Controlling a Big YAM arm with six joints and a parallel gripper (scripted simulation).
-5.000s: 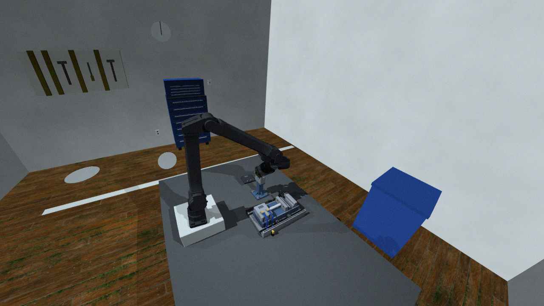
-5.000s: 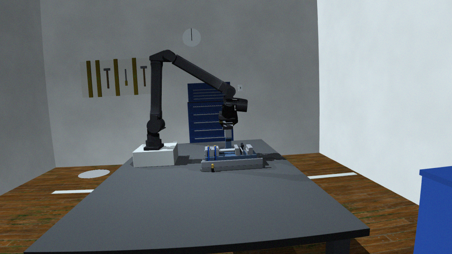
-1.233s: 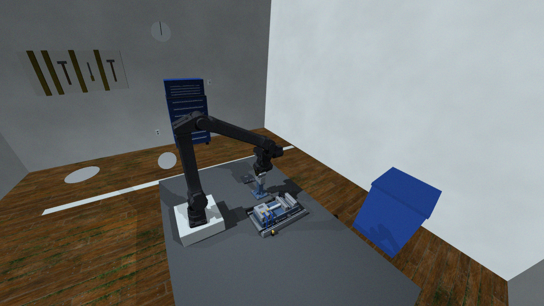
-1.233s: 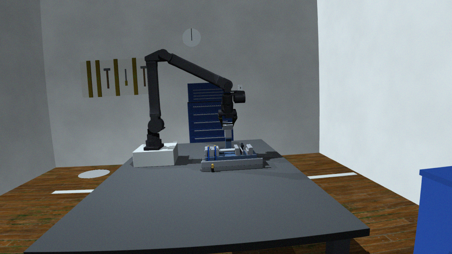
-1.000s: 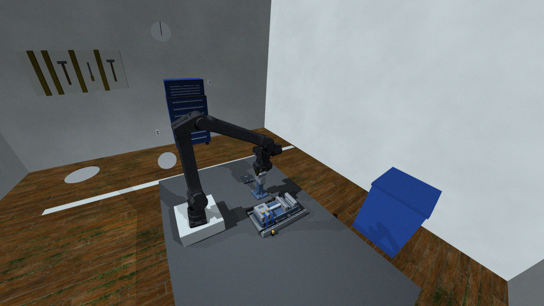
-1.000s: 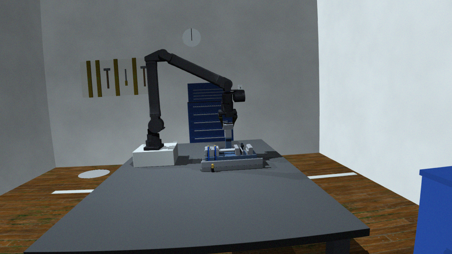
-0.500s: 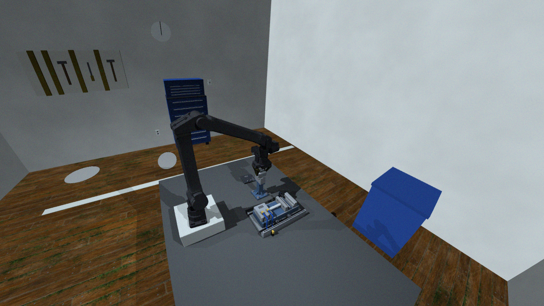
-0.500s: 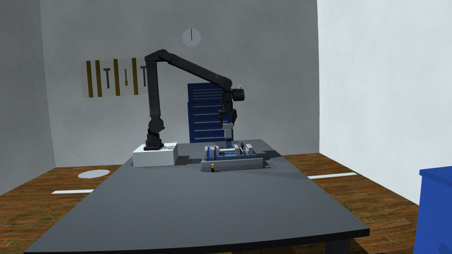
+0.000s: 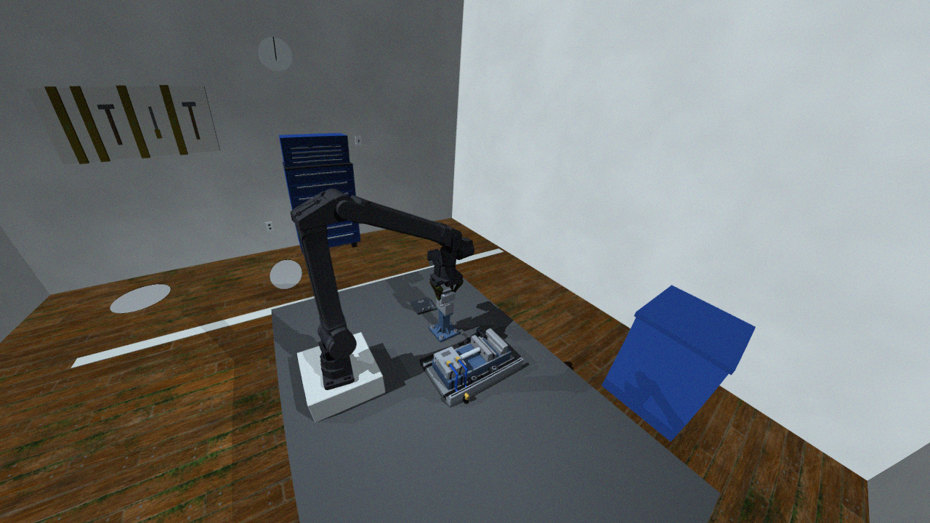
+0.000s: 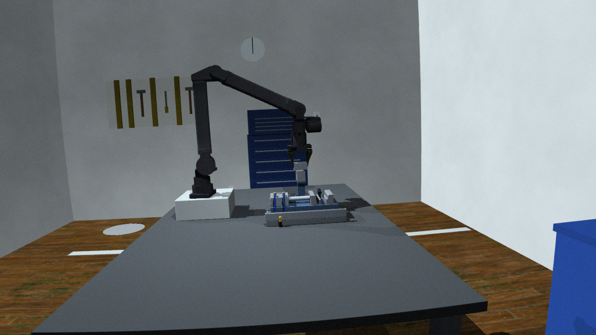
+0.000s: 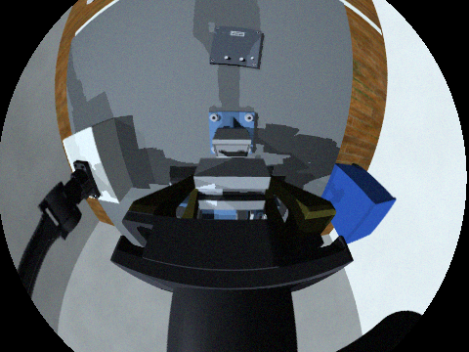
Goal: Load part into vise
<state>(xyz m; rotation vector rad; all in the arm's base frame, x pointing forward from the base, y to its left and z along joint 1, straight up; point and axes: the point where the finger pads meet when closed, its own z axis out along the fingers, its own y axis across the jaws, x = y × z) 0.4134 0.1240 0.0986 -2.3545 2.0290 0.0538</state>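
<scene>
My gripper is now right at the part. The rest, counted from my hand: air cylinder (8 cm behind, 22 cm to the right, 10 cm below); vise (2 cm ahead, 21 cm to the right, 14 cm below).
</scene>
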